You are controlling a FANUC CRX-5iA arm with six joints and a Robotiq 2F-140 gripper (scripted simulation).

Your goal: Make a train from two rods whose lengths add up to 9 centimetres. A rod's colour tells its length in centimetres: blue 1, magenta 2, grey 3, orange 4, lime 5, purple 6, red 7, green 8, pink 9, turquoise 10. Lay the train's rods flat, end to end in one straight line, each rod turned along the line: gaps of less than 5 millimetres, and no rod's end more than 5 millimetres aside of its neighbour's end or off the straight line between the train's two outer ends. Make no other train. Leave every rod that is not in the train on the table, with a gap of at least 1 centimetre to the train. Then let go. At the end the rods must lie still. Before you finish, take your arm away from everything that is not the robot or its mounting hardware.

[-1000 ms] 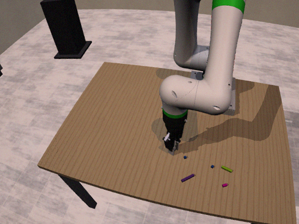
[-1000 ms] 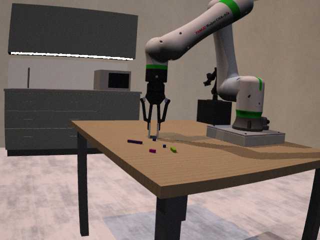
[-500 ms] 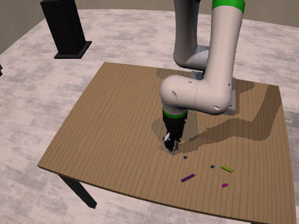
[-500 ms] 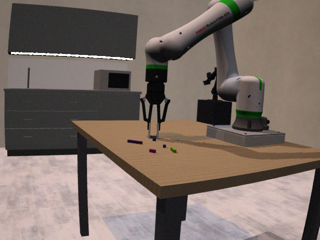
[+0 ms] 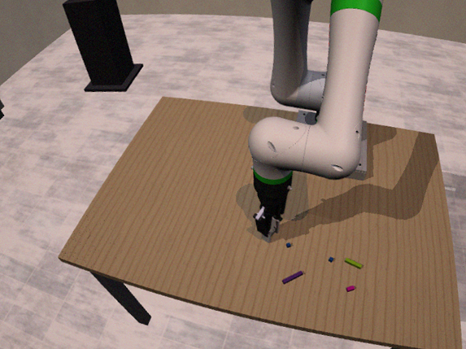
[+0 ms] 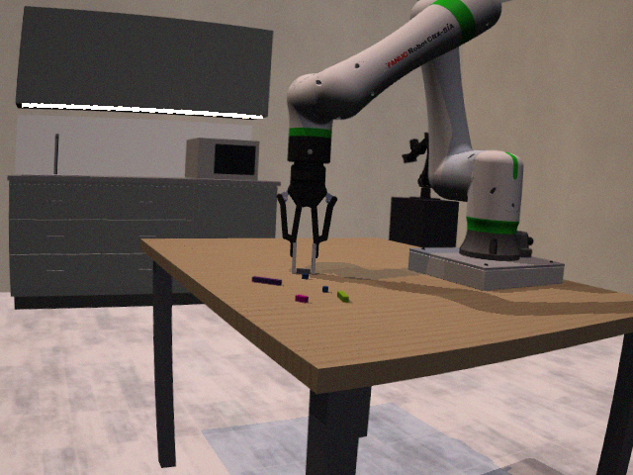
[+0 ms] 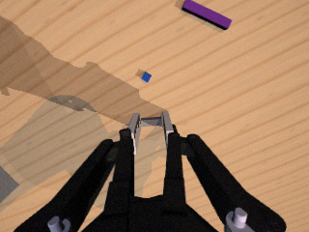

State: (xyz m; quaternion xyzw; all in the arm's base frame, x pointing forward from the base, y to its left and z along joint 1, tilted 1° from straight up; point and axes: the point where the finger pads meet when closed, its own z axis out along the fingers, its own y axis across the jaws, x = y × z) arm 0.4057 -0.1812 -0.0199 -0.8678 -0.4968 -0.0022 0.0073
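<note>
The grey rod lies 30 mm below my hand. Also, from my hand: purple rod 130 mm ahead, 80 mm to the left, 30 mm below; then magenta rod 150 mm ahead, 240 mm to the left, 30 mm below; then lime rod 70 mm ahead, 250 mm to the left, 30 mm below.
</note>
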